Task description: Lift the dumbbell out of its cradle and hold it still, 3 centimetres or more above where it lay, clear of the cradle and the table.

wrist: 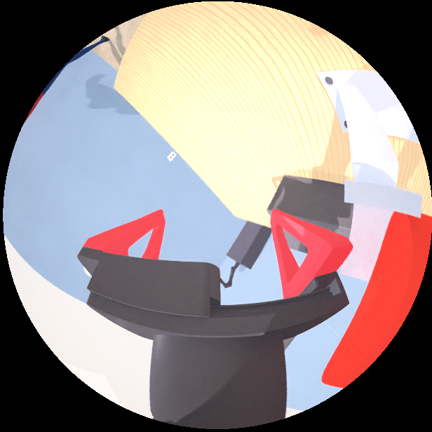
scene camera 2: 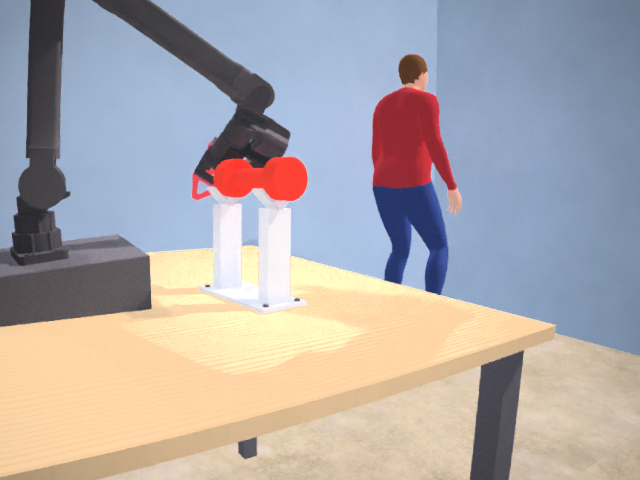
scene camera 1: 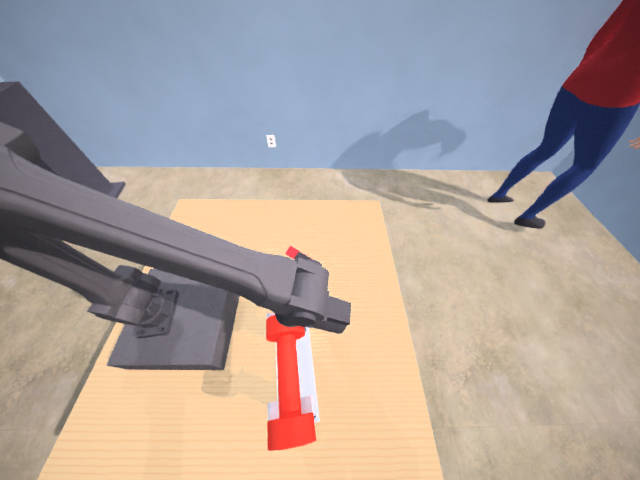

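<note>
The red dumbbell lies level across the V-shaped tops of the white two-post cradle. My gripper is open and empty. It is tilted, beyond the dumbbell's far head in scene camera 2, at about the dumbbell's height. In the wrist view the dumbbell and cradle are at the right, outside the red fingers. In scene camera 1 the wrist overlaps the far head and hides most of the gripper. Whether the gripper touches the dumbbell cannot be told.
The cradle's base plate is bolted to the wooden table. The arm's dark base block stands left of the cradle. A person in a red top stands beyond the table.
</note>
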